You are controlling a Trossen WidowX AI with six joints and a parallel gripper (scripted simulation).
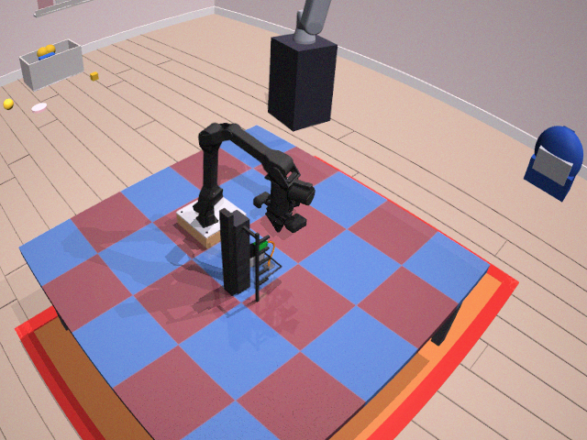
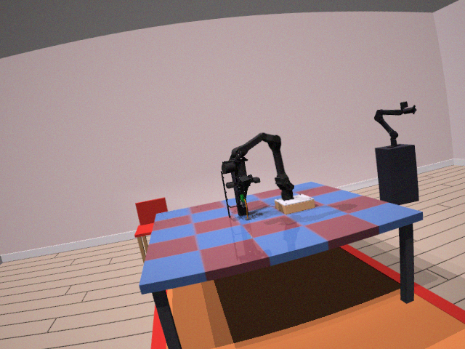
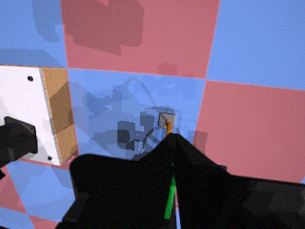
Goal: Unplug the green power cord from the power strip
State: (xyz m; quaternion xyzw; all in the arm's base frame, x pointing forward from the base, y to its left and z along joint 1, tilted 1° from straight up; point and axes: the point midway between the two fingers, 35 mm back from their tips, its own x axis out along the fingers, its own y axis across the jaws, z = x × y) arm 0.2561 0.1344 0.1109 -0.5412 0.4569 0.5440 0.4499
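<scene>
Now: gripper tip 10 cm to the left of the green plug and 2 cm short of it. Also, from my gripper tip: thin black rack (15 cm to the right, 12 cm ahead, 1 cm above); black power strip (18 cm to the right, 3 cm ahead, 1 cm above).
</scene>
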